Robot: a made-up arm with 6 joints. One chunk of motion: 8 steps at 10 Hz.
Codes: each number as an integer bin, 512 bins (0 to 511) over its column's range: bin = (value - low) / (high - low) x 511, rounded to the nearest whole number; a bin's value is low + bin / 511 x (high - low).
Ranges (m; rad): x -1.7..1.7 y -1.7..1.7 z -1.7..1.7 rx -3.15..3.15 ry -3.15..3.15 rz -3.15..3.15
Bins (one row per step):
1: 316 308 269 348 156 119
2: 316 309 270 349 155 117
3: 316 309 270 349 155 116
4: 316 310 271 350 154 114
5: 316 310 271 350 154 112
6: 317 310 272 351 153 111
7: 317 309 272 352 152 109
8: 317 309 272 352 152 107
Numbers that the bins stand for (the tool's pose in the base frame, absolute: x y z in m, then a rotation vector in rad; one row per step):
1: 0.4025 0.3493 0.0898 1.1404 -1.2267 -1.6829
2: 0.4025 0.3560 0.0965 1.1527 -1.2390 -1.7075
3: 0.4025 0.3560 0.0965 1.1527 -1.2390 -1.7199
4: 0.4025 0.3626 0.1031 1.1651 -1.2514 -1.7445
5: 0.4025 0.3626 0.1031 1.1651 -1.2514 -1.7692
6: 0.4092 0.3626 0.1098 1.1774 -1.2637 -1.7815
7: 0.4092 0.3560 0.1098 1.1897 -1.2760 -1.8062
8: 0.4092 0.3560 0.1098 1.1897 -1.2760 -1.8308

